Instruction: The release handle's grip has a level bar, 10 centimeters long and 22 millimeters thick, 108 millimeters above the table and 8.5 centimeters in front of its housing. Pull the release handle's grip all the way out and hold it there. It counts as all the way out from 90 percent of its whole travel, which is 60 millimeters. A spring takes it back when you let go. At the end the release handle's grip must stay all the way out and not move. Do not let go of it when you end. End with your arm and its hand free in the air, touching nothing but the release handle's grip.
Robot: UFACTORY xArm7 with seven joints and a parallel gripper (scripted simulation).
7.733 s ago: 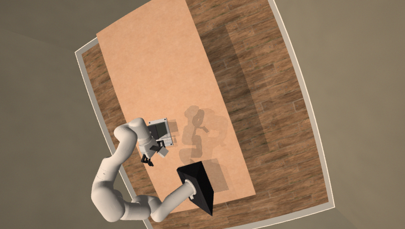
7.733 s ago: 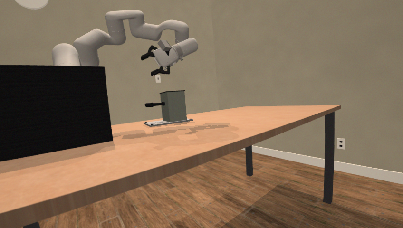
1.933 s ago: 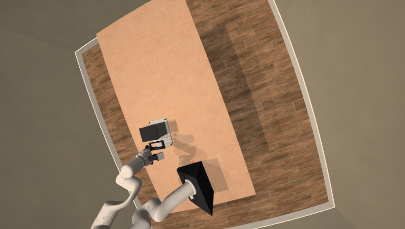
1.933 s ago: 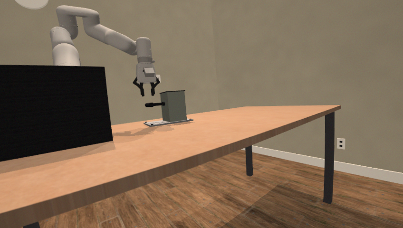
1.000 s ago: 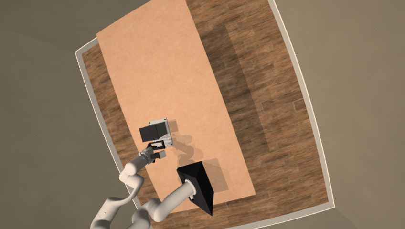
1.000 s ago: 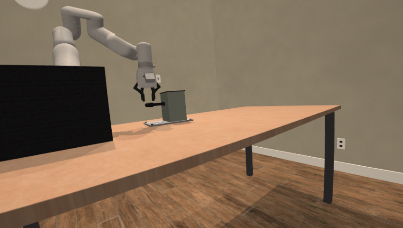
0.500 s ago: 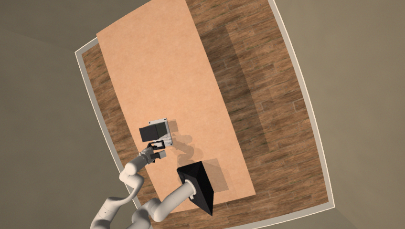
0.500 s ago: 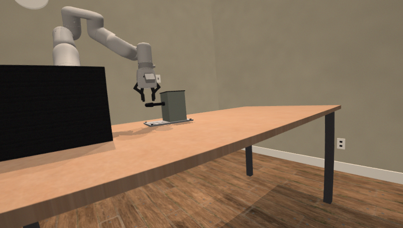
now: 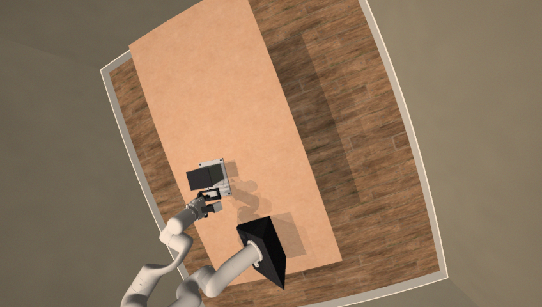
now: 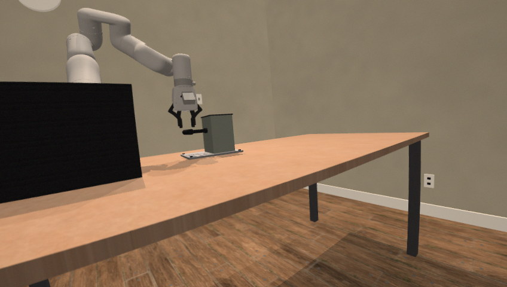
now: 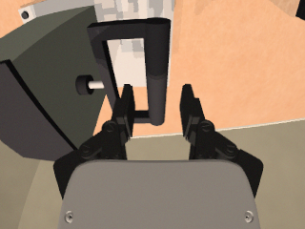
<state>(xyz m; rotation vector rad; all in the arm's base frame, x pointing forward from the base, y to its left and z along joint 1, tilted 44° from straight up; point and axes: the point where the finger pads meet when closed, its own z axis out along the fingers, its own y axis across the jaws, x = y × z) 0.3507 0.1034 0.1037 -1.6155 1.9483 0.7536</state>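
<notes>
The grey base plate lies 9 cm ahead of my hand, 2 cm to the right of it and 14 cm below it.
</notes>
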